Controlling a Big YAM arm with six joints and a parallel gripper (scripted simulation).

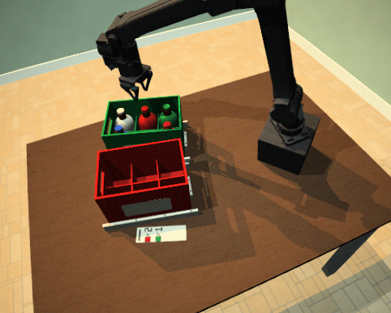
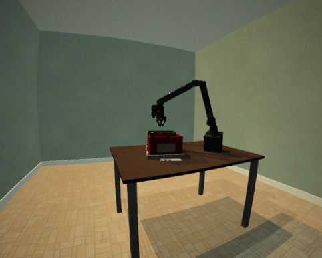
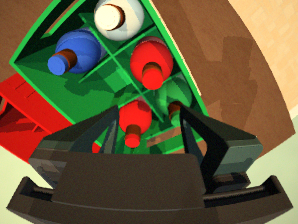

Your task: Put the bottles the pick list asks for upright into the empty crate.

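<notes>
Now: hand 150 mm above the red bottle. The rest, counted from my hand: white bottle (90 mm ahead, 30 mm to the right, 150 mm below); green bottle (80 mm behind, 20 mm to the left, 150 mm below); green crate (10 mm ahead, 40 mm to the left, 150 mm below).
</notes>
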